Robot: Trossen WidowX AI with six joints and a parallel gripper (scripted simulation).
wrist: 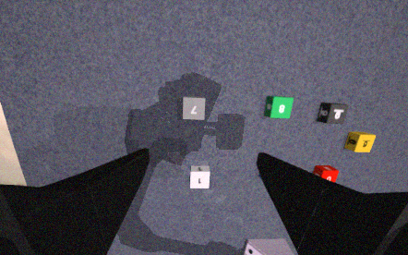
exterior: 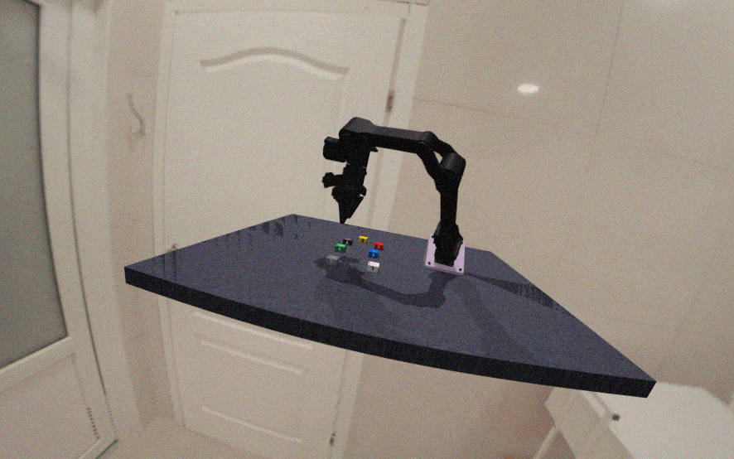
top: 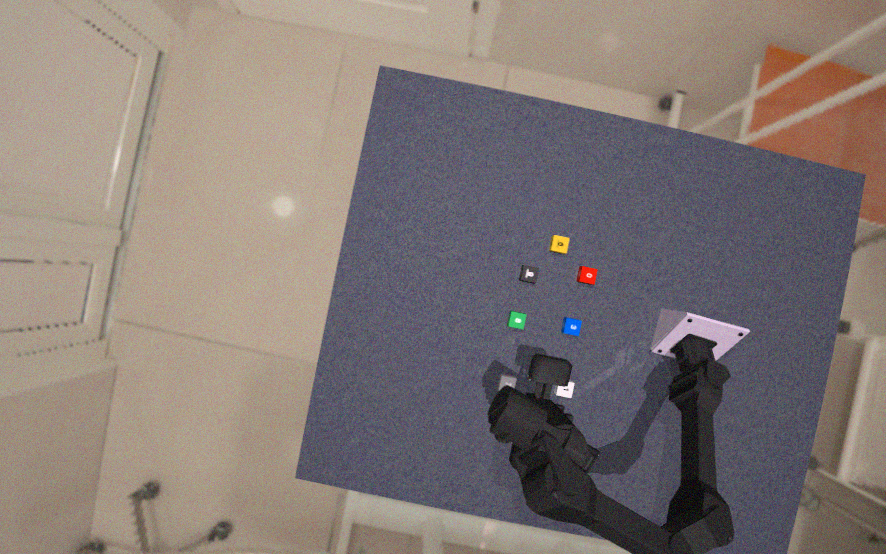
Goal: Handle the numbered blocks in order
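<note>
Now: gripper tip 26 cm to the left of the red block, 12 cm above it and 8 cm past it. The rest, counted from my gripper tip: green block: 12 cm to the right, 12 cm below, 4 cm ahead; then white block: 12 cm below, 10 cm behind, 2 cm to the right; then grey block: 12 cm below, 2 cm ahead, 1 cm to the left.
</note>
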